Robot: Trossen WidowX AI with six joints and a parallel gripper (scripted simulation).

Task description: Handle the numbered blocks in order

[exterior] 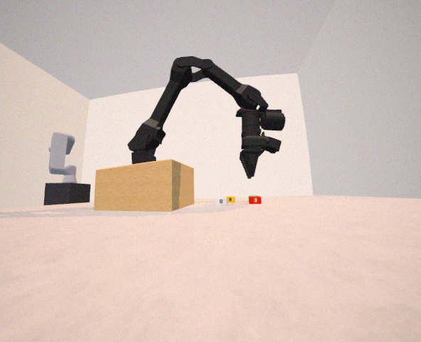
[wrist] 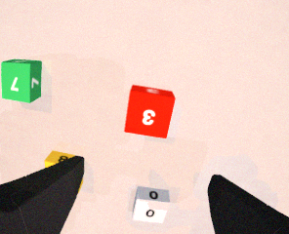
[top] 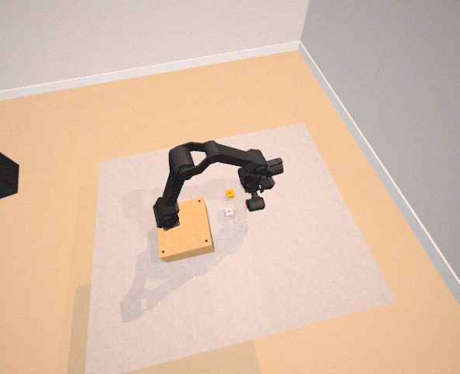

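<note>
Now: the green block 40 mm ahead of my gripper tip, 110 mm to the left of it and 70 mm below it. From my gripper tip the other things lie so: white block: 90 mm behind, 70 mm below; then yellow block: 50 mm behind, 80 mm to the left, 70 mm below; then red block: 10 mm ahead, 70 mm below.
</note>
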